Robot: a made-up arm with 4 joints.
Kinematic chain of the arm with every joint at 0, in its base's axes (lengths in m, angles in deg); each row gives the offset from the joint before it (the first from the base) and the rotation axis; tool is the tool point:
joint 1: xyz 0 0 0.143 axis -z
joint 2: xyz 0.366 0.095 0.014 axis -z
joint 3: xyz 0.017 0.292 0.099 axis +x
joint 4: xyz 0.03 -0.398 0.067 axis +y
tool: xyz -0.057 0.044 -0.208
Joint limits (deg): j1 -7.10..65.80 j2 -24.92..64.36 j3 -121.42..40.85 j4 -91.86..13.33
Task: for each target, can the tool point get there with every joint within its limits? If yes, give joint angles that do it. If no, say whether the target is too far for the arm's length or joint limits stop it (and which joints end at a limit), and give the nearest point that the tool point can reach.
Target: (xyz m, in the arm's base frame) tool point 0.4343 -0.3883 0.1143
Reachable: yes | joints 43.47 10.70 15.03 -71.95
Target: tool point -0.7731 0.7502 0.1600
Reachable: no: joint limits stop it (at a limit: joint 1, joint 2, joint 3, joint 4) | nearest point 0.1063 0.4252 0.6218 | short by 1.045 m
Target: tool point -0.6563 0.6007 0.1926
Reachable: no: joint limits stop it (at a limit: joint 1, joint 2, joint 3, joint 4) | nearest point 0.1063 0.4252 0.6218 | short by 0.892 m
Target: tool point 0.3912 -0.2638 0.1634
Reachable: yes | joints 36.09 0.16 -7.57 -31.14
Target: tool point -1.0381 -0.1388 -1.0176
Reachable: no: too far | nearest point 0.0812 -0.4997 0.0371 | short by 1.580 m
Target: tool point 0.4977 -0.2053 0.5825
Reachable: yes | joints 37.79 21.43 -80.33 -36.55
